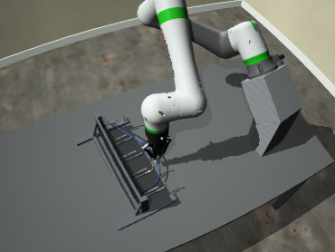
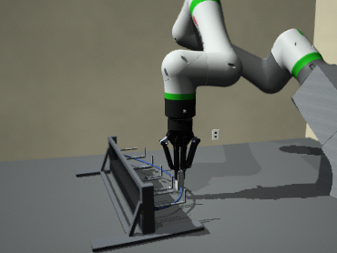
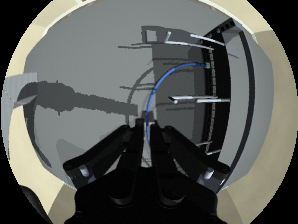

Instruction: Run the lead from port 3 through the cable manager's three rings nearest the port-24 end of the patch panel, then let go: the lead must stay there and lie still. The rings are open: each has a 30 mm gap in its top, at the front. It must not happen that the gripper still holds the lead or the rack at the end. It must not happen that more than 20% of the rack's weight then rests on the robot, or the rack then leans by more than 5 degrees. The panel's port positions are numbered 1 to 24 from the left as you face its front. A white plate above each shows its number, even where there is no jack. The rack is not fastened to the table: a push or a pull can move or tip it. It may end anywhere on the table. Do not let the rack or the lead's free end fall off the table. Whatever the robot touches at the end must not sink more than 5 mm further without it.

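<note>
Right now my hand is 15 cm short of the rack and 7 cm to the left of it.
</note>
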